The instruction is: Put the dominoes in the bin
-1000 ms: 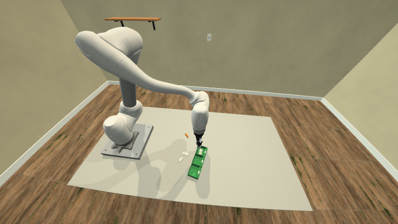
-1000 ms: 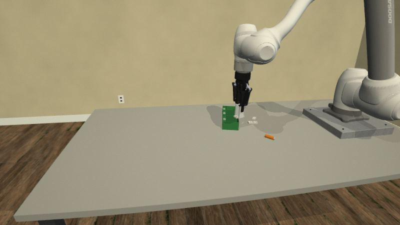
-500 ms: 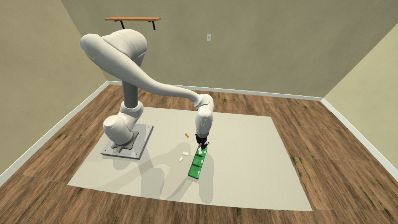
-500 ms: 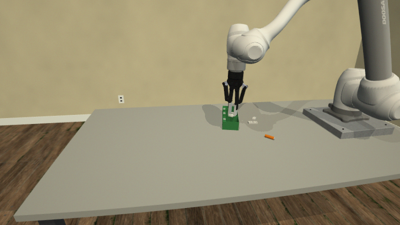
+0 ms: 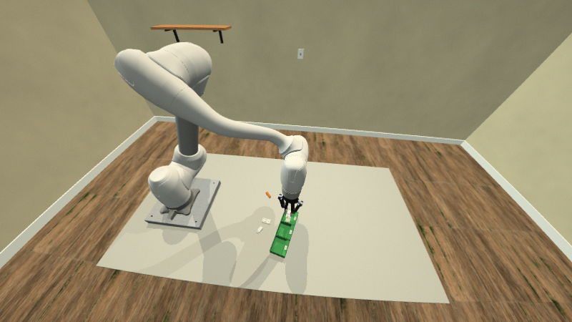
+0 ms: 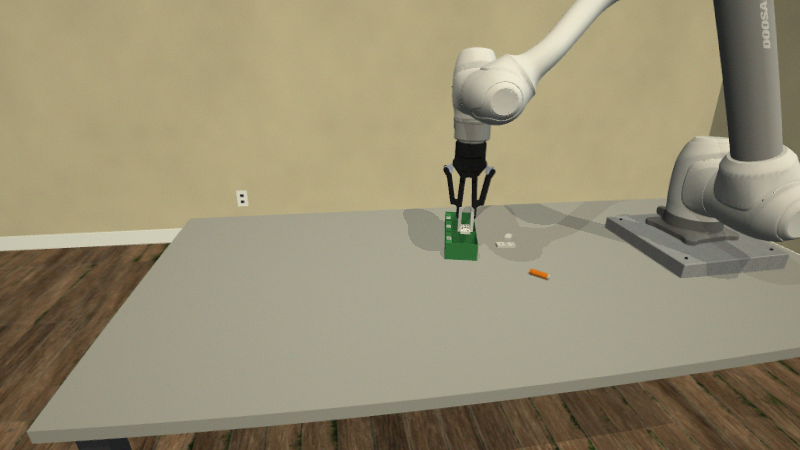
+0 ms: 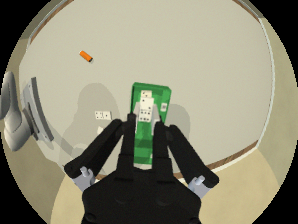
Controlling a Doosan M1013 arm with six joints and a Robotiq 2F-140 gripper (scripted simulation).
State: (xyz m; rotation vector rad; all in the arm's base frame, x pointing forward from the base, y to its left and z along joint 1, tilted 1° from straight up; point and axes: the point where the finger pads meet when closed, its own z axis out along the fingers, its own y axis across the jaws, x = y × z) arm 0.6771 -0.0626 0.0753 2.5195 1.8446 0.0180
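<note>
The white domino is 9 cm below my hand. From my hand the other things lie so: white block 17 cm behind, 8 cm to the right, 10 cm below; then orange cylinder 14 cm behind, 16 cm to the left, 9 cm below.
</note>
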